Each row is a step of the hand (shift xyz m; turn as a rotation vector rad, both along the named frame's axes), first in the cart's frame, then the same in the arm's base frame.
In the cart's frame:
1: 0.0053 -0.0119 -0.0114 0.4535 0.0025 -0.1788
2: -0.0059 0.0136 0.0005 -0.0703 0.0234 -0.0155
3: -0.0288 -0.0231 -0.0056 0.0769 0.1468 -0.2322
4: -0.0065 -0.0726 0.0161 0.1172 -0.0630 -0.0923
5: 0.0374 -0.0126 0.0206 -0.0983 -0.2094 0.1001
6: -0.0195 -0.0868 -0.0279 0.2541 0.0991 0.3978
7: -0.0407 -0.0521 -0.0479 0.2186 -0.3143 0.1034
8: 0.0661 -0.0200 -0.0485 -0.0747 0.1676 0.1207
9: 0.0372 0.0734 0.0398 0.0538 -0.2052 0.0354
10: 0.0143 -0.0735 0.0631 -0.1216 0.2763 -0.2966
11: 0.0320 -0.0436 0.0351 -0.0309 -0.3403 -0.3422
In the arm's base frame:
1: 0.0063 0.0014 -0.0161 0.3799 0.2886 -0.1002
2: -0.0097 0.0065 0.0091 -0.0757 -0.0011 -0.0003
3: -0.0203 -0.0227 -0.0216 -0.0254 0.2761 -0.0671
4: 0.0208 -0.0611 -0.0374 0.1089 0.0618 -0.1027
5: 0.0429 -0.0074 0.0091 -0.0022 -0.2410 -0.0737
6: 0.0040 -0.0473 -0.0803 0.2869 -0.0932 0.3764
7: -0.0309 -0.0194 -0.0730 0.3247 -0.1927 -0.1211
8: 0.0572 0.0429 -0.0448 -0.0973 0.0057 0.1968
9: 0.0192 0.0374 0.0812 0.1231 -0.1390 -0.1085
10: 0.0502 -0.0840 -0.0021 -0.2639 0.3284 -0.0404
11: 0.0510 -0.0394 -0.0014 0.0085 -0.0185 -0.4832

